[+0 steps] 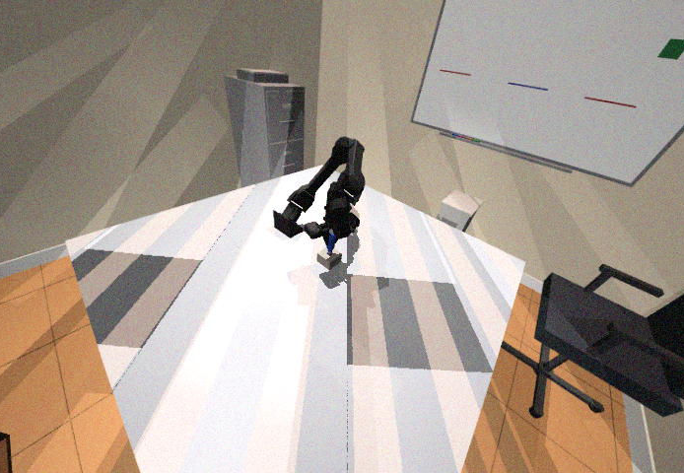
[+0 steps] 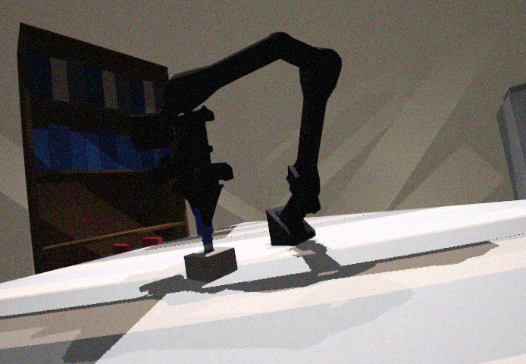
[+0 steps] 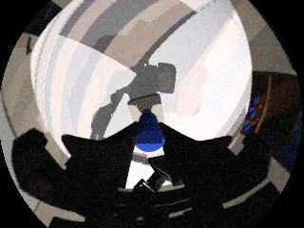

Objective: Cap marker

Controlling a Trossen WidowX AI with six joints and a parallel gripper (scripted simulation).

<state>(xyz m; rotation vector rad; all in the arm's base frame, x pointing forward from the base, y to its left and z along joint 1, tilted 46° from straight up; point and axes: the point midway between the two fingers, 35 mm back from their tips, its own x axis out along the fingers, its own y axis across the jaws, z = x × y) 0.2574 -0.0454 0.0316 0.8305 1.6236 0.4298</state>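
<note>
Right now my gripper tip is 7 cm above the holder block. Round my gripper tip: blue cap (1 cm above).
</note>
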